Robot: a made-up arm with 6 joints.
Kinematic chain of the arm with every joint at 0, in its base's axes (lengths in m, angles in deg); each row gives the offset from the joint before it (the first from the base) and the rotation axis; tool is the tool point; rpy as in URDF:
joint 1: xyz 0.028 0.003 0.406 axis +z
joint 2: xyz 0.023 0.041 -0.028 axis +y
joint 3: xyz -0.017 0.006 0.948 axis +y
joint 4: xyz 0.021 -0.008 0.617 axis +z
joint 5: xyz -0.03 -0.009 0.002 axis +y
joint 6: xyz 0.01 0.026 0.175 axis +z
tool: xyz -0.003 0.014 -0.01 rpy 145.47 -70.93 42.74
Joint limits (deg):
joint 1: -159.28..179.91
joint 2: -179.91..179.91
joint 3: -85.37..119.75
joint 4: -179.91..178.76
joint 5: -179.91..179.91
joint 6: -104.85..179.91
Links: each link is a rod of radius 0.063 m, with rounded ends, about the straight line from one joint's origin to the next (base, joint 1, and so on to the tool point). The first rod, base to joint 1, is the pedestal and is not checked.
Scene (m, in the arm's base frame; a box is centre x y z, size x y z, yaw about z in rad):
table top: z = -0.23
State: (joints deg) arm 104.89 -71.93 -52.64 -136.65 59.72 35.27
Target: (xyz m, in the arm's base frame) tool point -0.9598 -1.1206 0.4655
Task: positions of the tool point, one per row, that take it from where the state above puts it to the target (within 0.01 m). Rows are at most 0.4 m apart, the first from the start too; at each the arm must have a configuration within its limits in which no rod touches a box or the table.
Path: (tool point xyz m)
1: 0.0928 -1.4531 0.2810
2: -0.2804 -1.4375 0.3412
3: -0.6398 -1.3246 0.4029
4: -0.9597 -1.1206 0.4655

